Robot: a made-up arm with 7 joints.
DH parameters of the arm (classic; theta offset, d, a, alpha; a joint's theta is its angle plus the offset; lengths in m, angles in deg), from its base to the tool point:
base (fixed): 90 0.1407 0 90
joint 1: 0 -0.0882 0.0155 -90
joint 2: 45.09 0 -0.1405 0
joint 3: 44.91 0.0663 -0.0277 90
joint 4: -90 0.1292 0.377 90
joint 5: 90 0.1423 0.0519 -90
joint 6: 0 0.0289 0.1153 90
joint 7: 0 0.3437 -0.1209 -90
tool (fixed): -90 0.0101 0 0
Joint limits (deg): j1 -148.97..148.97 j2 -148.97..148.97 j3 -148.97..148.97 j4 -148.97..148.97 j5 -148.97..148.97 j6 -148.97..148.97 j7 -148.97..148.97
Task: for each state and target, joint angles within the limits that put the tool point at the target. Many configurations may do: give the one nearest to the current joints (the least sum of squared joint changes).
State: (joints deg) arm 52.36 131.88 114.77 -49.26 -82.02 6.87 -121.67
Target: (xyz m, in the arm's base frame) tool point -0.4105 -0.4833 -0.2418
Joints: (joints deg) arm 46.77 121.35 103.78 -51.70 -82.75 -1.77 -119.60
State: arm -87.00 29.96 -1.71 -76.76 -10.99 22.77 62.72
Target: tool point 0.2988 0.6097 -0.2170
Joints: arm -75.64 25.33 4.69 -87.58 0.98 19.04 55.66
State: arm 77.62 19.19 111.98 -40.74 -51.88 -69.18 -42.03
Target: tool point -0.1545 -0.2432 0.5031
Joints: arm 79.30 9.82 91.68 -55.15 -45.46 -45.46 -47.29
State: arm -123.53 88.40 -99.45 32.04 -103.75 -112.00 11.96
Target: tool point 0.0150 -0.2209 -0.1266
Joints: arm -121.64 89.76 -99.63 32.45 -107.64 -112.13 10.12
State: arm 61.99 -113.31 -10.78 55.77 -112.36 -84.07 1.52
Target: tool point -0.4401 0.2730 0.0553
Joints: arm 90.90 -148.97 -38.71 39.64 -95.84 -53.13 11.68
